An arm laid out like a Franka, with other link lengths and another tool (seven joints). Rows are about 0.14 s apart.
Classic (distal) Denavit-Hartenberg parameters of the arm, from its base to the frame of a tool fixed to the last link. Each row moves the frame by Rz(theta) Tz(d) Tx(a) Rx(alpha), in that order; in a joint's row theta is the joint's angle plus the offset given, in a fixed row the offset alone. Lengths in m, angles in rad.
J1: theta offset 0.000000; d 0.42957; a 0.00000; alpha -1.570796
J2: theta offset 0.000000; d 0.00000; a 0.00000; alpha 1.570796
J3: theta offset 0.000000; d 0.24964; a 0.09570; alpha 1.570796
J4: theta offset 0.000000; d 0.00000; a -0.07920; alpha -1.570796
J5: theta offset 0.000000; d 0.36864; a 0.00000; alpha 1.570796
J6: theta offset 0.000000; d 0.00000; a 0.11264; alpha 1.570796
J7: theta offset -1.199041; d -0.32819; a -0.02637; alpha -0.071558
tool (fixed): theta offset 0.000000; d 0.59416; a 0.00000; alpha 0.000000
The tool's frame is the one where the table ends.
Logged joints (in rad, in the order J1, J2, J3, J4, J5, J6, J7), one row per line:
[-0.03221 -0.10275 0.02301 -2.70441 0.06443 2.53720 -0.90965]
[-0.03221 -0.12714 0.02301 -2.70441 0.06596 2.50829 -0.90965]
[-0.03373 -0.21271 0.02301 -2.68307 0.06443 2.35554 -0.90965]
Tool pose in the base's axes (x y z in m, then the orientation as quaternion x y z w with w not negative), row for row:
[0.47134 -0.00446 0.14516 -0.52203 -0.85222 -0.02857 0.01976]
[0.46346 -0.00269 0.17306 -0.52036 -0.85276 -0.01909 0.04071]
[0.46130 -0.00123 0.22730 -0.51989 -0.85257 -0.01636 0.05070]
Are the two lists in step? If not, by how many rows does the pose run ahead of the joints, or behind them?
The pose runs 1 row ahead of the joints: the pose in row i belongs to the joints in row i + 1.
